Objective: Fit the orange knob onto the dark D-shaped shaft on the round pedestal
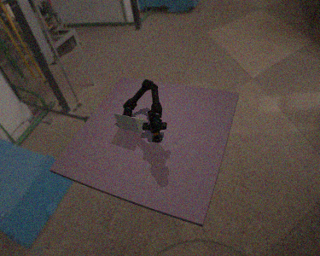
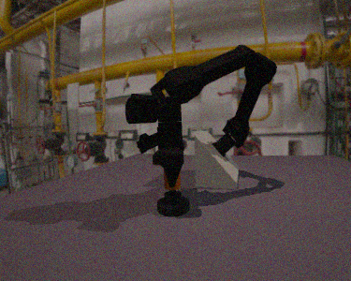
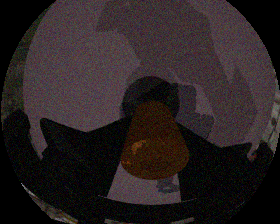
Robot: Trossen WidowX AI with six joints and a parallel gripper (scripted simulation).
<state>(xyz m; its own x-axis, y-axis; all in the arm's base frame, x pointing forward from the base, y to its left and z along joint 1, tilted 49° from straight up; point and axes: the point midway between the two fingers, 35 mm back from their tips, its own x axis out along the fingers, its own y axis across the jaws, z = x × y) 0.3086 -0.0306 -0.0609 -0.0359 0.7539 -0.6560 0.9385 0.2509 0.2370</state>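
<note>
My gripper tip is now 4 cm above the pedestal. The rest, counted from my gripper tip: orange knob: 2 cm above.
</note>
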